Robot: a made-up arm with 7 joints.
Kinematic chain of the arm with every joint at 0, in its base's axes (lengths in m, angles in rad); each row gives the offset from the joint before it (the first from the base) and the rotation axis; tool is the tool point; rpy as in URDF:
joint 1: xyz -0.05 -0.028 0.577 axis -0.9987 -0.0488 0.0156
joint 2: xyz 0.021 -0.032 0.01 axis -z
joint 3: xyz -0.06 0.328 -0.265 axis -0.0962 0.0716 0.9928
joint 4: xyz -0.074 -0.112 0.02 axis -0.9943 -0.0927 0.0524
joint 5: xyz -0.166 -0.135 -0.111 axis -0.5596 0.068 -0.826
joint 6: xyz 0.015 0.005 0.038 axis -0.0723 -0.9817 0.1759
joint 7: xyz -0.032 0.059 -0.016 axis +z
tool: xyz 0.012 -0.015 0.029 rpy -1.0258 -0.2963 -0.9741
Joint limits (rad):
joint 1: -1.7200..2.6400
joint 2: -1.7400..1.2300
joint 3: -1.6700..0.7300
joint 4: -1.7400..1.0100
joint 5: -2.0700..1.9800
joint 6: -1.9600..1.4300
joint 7: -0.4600..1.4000
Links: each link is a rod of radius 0.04 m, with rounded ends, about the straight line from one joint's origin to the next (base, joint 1, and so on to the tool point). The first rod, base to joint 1, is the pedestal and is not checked.
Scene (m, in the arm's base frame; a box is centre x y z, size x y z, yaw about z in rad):
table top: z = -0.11
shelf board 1: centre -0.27 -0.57 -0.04 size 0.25 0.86 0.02 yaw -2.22
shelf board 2: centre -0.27 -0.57 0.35 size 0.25 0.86 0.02 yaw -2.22
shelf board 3: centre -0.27 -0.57 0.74 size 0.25 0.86 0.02 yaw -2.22
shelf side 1: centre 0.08 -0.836 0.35 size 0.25 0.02 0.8 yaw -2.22
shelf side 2: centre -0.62 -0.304 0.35 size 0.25 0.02 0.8 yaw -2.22
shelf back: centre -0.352 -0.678 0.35 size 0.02 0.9 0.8 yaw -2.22
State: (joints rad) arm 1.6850 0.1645 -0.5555 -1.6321 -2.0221 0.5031 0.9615
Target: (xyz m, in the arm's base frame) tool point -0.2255 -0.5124 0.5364
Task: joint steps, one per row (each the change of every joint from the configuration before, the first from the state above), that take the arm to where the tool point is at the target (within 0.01 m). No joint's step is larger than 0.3 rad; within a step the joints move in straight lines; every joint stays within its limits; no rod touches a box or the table.
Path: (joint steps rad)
1: -0.0935 0.1852 0.2564 -0.0305 0.0712 -0.0115 -0.0204
2: -0.0936 0.1851 0.2565 -0.0305 0.0712 -0.0115 -0.0203
3: -0.0935 0.1852 0.2564 -0.0304 0.0711 -0.0116 -0.0204
4: 0.0607 0.0490 0.1291 0.2651 0.0770 -0.0743 0.0034
5: 0.0608 0.0491 0.1290 0.2650 0.0769 -0.0742 0.0034
6: 0.0607 0.0490 0.1291 0.2651 0.0770 -0.0743 0.0034
7: 0.0608 0.0490 0.1290 0.2651 0.0769 -0.0743 0.0033
8: 0.1357 -0.1753 -0.1682 -0.2365 -0.1545 0.0863 0.0022
9: 0.1356 -0.1753 -0.1682 -0.2366 -0.1545 0.0864 0.0022
10: 0.1357 -0.1754 -0.1682 -0.2366 -0.1545 0.0864 0.0022

